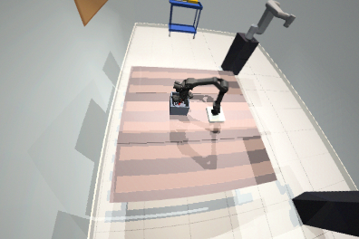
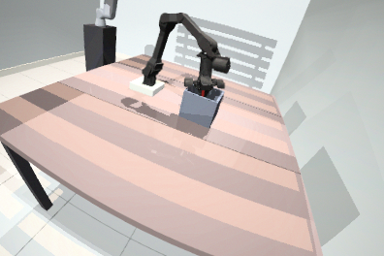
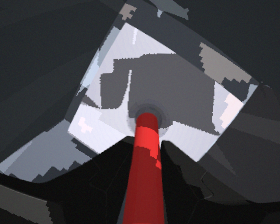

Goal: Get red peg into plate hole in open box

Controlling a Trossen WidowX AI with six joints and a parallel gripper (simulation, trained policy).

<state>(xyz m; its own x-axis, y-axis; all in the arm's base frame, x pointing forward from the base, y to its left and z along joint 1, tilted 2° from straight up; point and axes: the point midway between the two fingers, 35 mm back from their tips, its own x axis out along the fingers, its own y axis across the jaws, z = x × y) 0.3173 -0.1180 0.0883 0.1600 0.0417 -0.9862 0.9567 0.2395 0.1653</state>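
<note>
The red peg lies 1 cm above my gripper tip. From my gripper tip the other things lie so: pale plate 4 cm below.
</note>
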